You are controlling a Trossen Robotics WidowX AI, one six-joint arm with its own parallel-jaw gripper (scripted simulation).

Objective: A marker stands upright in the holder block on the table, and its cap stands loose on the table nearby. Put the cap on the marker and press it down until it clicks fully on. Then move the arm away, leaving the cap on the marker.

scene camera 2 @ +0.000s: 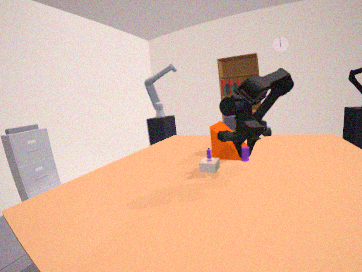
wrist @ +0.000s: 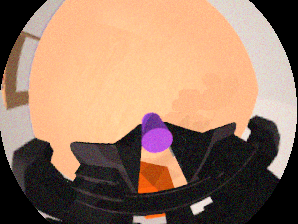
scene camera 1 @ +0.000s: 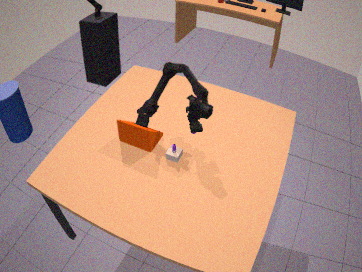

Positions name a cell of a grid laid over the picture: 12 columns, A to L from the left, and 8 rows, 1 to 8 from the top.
Labels:
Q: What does my gripper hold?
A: A purple cap.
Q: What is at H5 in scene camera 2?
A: My gripper.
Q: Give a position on a purple cap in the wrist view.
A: G5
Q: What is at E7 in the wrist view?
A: My gripper.

